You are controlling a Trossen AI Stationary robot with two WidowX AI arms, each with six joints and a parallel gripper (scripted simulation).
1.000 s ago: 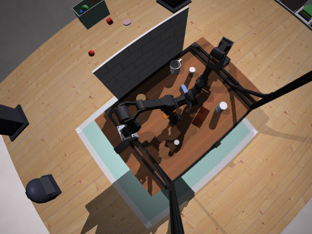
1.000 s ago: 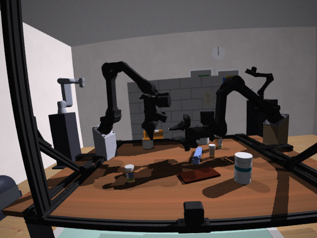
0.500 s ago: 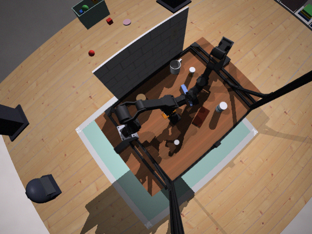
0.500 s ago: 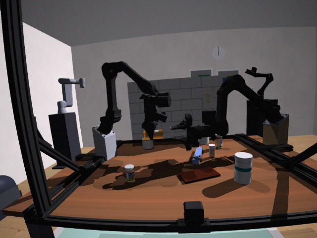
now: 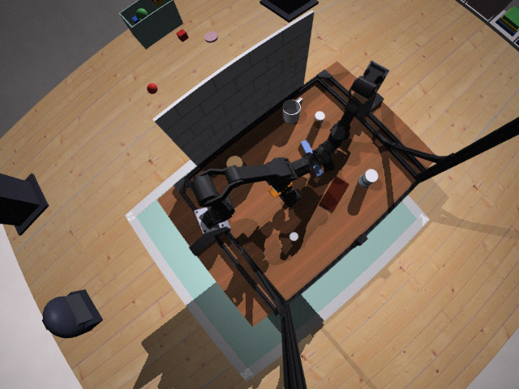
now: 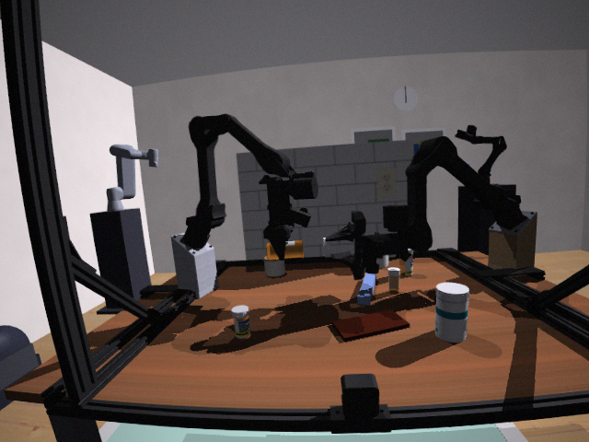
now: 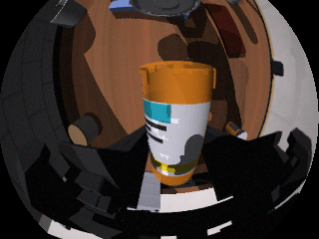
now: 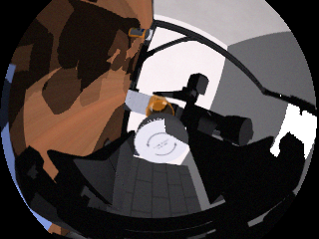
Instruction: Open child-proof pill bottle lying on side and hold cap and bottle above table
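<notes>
My right gripper is now 10 mm short of the white cap and 30 mm to the right of it. From my right hand the other things lie so: blue bar (30 mm ahead, 80 mm to the right, 130 mm below); orange pill bottle (20 mm ahead, 140 mm to the left, 10 mm above); dark red flat block (160 mm behind, 40 mm to the right, 140 mm below).
Now: the orange pill bottle 1 cm to the right of my left hand, 1 cm below it and 1 cm ahead of it. Also, from my left hand: white cap: 12 cm to the right, 1 cm below; then blue bar: 23 cm to the right, 14 cm below, 2 cm ahead; then tan-lidded jar: 23 cm ahead, 12 cm below, 6 cm to the left.
</notes>
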